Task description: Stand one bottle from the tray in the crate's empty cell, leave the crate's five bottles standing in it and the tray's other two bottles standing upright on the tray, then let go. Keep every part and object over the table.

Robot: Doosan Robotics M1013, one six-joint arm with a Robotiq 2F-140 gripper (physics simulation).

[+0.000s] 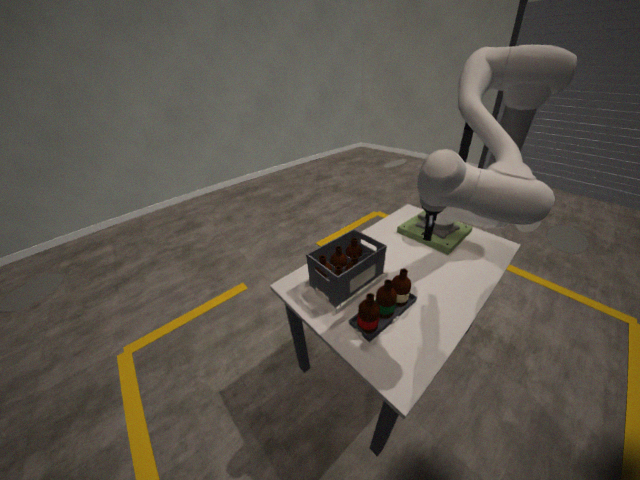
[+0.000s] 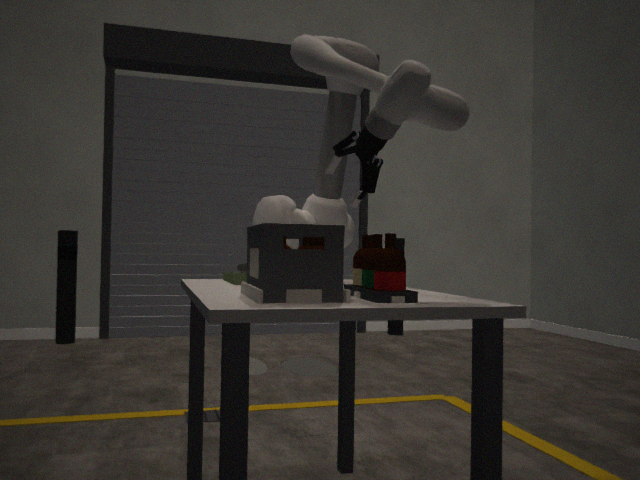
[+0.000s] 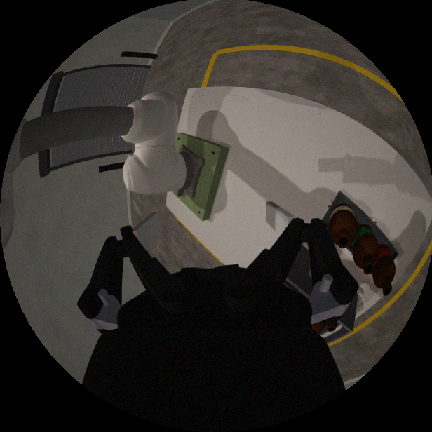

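Pixels of known places: gripper, between the fingertips: (image 2: 340, 189); arm's base, origin of its link: (image 1: 437, 227).
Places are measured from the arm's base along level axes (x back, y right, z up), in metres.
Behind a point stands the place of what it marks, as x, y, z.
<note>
Three brown bottles stand upright on the dark tray (image 1: 370, 336) @[-0.778, -0.259, -0.008] (image 2: 382, 296) @[-0.789, -0.177, -0.019] (image 3: 372, 222): one with a red label (image 1: 368, 312) @[-0.765, -0.227, 0.079] (image 2: 390, 279) @[-0.778, -0.198, 0.019] (image 3: 384, 270), one green (image 1: 386, 299) @[-0.674, -0.222, 0.073] (image 2: 367, 279) @[-0.670, -0.171, 0.013] (image 3: 365, 250) and one cream (image 1: 401, 286) @[-0.587, -0.215, 0.076] (image 2: 357, 275) @[-0.583, -0.166, 0.019] (image 3: 342, 227). The grey crate (image 1: 323, 284) @[-0.790, -0.002, 0.045] (image 2: 294, 268) @[-0.792, 0.027, 0.042] stands beside the tray. Several brown bottles (image 1: 339, 258) @[-0.673, 0.044, 0.089] stand in it; its walls hide their lower parts. No neck shows in its corner towards the arm's base on the tray side. My gripper (image 2: 344, 183) @[-0.392, -0.155, 0.264] (image 3: 212, 216) is open and empty, tilted, well above the table and away from the bottles.
The white table (image 1: 454, 289) @[-0.330, -0.308, -0.034] (image 2: 444, 299) @[-0.693, -0.364, -0.034] (image 3: 280, 135) carries everything. The arm's base stands on a green plate (image 1: 447, 245) @[-0.126, -0.137, 0.007] (image 3: 215, 185) at the far end. The crate stands near a table edge, with low pale strips (image 2: 251, 292) @[-0.712, 0.116, -0.017] around its foot.
</note>
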